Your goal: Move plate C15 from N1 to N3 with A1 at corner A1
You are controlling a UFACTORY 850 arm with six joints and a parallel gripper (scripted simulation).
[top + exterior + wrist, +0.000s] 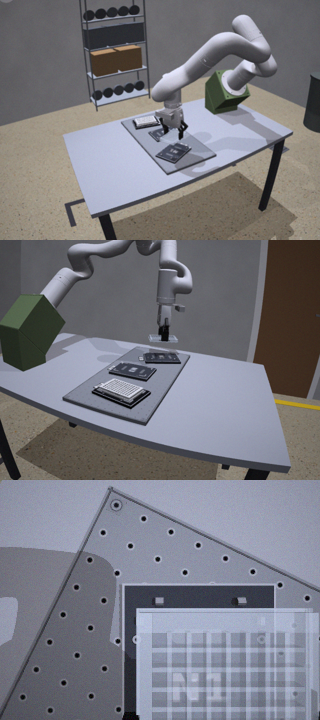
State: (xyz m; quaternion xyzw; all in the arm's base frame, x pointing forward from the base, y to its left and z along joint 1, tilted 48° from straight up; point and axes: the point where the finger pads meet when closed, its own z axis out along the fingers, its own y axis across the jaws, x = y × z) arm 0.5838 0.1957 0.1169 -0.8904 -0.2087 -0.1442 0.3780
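Right now the nest N3 is 50 mm behind my hand, 210 mm to the right of it and 110 mm below it. Round my hand: clear well plate: 10 mm below; nest A1 mark: 70 mm behind, 330 mm to the right, 100 mm below; white plate C51: 400 mm to the right, 90 mm below.
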